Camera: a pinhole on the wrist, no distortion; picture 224 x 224 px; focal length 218.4 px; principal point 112.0 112.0 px. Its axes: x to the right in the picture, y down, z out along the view. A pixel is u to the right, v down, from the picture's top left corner.
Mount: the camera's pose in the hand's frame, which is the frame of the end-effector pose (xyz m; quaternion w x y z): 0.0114 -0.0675 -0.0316 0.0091 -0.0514 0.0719 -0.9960
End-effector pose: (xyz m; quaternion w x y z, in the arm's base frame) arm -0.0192 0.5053 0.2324 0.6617 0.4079 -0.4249 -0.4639
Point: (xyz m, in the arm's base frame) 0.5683 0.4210 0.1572
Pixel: behind the camera
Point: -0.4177 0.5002 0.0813
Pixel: 205 187
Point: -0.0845 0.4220 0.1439
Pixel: 40 213
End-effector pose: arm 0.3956 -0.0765 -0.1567 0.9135 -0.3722 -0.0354 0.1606
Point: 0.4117 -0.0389 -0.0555
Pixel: 116 47
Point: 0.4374 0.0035 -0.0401
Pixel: 69 41
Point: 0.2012 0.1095 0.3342
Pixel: 202 118
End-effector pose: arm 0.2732 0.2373 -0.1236 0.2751 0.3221 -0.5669 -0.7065
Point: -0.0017 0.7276 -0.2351
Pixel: 214 141
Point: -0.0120 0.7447 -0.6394
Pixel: outside the picture
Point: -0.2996 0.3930 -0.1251
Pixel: 44 75
